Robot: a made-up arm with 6 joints. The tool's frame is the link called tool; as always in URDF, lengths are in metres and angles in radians. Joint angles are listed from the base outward. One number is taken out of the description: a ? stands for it. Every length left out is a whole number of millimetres.
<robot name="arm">
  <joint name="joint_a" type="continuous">
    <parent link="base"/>
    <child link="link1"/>
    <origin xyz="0 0 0.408"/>
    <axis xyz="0 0 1"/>
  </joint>
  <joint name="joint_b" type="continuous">
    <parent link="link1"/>
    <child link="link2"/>
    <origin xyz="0 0 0"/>
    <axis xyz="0 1 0"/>
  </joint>
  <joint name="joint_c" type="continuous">
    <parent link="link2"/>
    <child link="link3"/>
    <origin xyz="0 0 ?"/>
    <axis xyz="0 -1 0"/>
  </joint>
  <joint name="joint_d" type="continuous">
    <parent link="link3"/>
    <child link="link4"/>
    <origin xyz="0.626 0 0"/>
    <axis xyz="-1 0 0"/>
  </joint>
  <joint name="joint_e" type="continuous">
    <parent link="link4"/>
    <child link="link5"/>
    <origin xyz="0 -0.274 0"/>
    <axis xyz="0 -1 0"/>
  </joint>
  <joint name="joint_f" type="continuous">
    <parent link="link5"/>
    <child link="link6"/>
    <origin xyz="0 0 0"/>
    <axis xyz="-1 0 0"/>
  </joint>
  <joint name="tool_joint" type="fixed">
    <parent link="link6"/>
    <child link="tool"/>
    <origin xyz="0 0 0"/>
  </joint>
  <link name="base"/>
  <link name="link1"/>
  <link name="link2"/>
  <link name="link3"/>
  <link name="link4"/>
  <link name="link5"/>
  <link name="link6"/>
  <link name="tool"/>
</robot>
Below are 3 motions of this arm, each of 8 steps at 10 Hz.
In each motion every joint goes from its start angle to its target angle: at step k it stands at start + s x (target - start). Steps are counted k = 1, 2, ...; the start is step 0. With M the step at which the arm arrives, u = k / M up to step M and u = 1 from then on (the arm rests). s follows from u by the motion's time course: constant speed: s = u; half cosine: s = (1 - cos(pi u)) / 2; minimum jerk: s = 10 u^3 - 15 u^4 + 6 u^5.
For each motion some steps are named. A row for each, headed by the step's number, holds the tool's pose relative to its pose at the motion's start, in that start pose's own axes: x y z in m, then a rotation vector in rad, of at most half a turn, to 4 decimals.
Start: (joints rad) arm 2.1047 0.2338 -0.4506 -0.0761 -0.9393 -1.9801
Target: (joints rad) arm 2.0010 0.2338 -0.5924 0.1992 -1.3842 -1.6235
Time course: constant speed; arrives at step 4
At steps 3, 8:
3: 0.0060 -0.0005 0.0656 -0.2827 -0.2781 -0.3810
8: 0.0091 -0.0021 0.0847 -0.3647 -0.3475 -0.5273

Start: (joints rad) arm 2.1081 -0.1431 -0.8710 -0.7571 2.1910 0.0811
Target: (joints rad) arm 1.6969 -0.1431 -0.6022 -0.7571 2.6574 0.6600
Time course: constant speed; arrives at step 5
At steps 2, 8:
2: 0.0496 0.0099 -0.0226 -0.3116 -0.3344 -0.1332
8: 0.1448 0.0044 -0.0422 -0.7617 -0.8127 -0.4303

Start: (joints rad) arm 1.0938 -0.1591 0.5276 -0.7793 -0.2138 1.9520
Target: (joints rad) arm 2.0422 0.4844 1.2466 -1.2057 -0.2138 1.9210
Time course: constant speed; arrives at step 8
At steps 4, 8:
4: 0.4249 0.3501 0.2746 0.4669 -0.4324 0.1079
8: 0.4631 0.7272 0.8974 0.9437 -0.8327 0.2971

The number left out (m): 1.355
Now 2 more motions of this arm.
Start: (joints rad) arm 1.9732 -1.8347 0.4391 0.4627 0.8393 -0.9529
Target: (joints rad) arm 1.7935 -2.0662 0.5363 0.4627 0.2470 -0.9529
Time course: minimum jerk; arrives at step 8
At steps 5, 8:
5: 0.0696 0.3853 0.1428 -0.0840 0.1292 -0.1210
8: 0.0712 0.5354 0.1923 -0.1116 0.1701 -0.1696

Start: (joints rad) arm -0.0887 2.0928 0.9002 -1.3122 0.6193 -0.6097
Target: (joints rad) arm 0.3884 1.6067 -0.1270 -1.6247 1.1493 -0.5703
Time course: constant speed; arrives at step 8
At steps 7, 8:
7: -0.8148 0.1197 -0.0726 -0.4746 -0.3872 0.0344
8: -0.9433 0.1319 -0.0466 -0.5539 -0.4511 0.0677

